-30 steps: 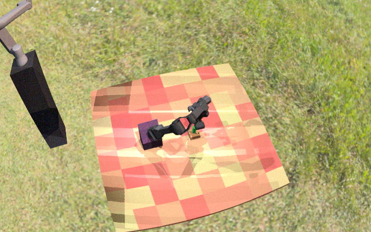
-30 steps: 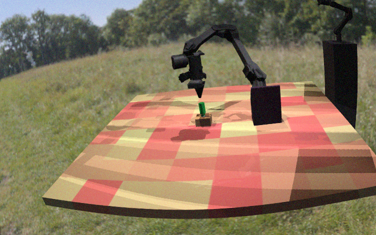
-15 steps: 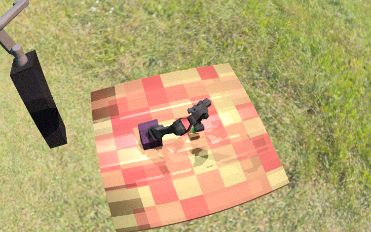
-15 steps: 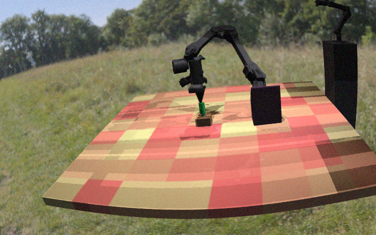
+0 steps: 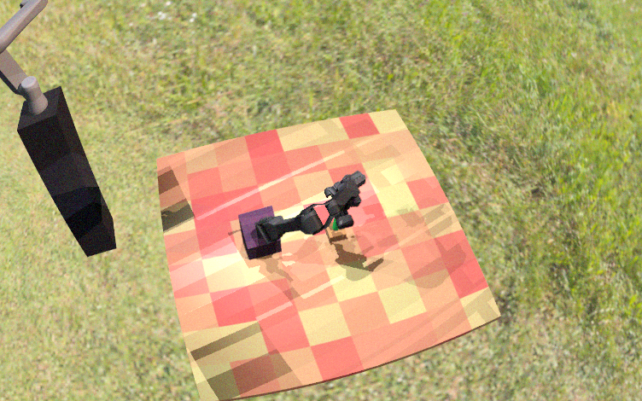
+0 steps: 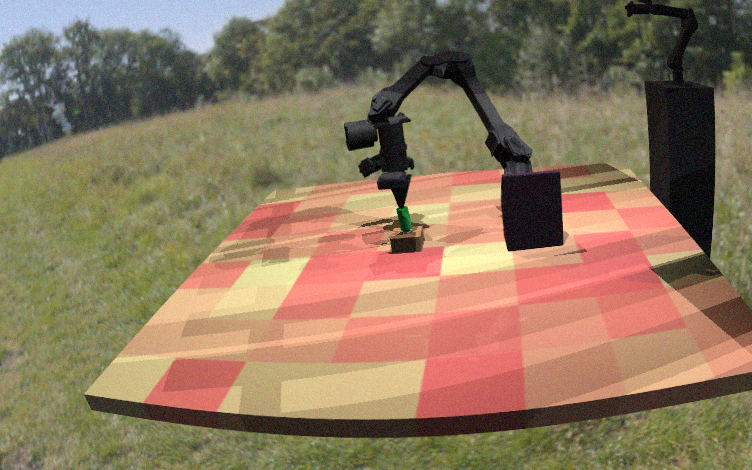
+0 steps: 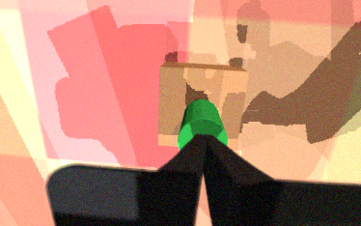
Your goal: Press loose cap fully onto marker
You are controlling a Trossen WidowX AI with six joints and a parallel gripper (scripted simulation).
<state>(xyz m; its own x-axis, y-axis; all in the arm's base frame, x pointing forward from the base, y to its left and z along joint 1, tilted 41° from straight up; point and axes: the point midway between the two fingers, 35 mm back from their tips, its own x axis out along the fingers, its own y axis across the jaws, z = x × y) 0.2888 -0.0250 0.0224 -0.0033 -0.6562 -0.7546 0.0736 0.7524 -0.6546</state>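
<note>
Right now the green marker cap is 30 mm below my gripper tip.
</note>
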